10 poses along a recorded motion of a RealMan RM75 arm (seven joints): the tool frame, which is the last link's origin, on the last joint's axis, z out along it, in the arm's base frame.
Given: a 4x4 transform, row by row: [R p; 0 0 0 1], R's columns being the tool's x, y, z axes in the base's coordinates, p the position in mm. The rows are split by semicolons.
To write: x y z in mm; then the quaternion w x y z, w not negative. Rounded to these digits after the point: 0 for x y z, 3 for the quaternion.
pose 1, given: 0.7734 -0.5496 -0.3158 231; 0.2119 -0.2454 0.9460 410; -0.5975 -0.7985 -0.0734 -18; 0 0 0 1
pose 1, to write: 231 410 -18 0.603 -0.723 0.117 0.316
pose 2, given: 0.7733 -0.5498 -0.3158 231; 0.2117 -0.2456 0.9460 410; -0.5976 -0.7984 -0.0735 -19; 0 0 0 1
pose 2, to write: 231 410 -19 0.603 -0.723 0.117 0.316
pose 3, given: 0.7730 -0.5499 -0.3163 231; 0.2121 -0.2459 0.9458 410; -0.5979 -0.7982 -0.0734 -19; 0 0 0 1
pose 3, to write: 231 410 -19 0.603 -0.723 0.117 0.316
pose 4, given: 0.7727 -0.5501 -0.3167 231; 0.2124 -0.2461 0.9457 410; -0.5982 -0.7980 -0.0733 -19; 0 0 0 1
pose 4, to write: 231 410 -19 0.603 -0.723 0.117 0.316
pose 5, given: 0.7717 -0.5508 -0.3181 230; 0.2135 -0.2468 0.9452 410; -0.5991 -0.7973 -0.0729 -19; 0 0 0 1
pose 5, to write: 230 410 -19 0.602 -0.723 0.117 0.317
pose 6, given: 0.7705 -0.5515 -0.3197 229; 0.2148 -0.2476 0.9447 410; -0.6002 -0.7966 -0.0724 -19; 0 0 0 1
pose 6, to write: 229 410 -19 0.602 -0.723 0.116 0.318
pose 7, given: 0.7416 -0.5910 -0.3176 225; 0.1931 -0.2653 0.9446 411; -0.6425 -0.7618 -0.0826 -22; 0 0 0 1
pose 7, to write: 225 411 -22 0.590 -0.723 0.138 0.332
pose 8, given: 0.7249 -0.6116 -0.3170 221; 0.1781 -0.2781 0.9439 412; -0.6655 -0.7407 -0.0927 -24; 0 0 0 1
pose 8, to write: 221 412 -24 0.582 -0.724 0.150 0.339
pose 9, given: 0.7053 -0.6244 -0.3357 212; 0.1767 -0.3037 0.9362 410; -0.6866 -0.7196 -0.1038 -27; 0 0 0 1
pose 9, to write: 212 410 -27 0.570 -0.727 0.154 0.352
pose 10, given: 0.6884 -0.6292 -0.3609 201; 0.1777 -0.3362 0.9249 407; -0.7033 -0.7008 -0.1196 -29; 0 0 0 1
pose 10, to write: 201 407 -29 0.555 -0.732 0.154 0.363
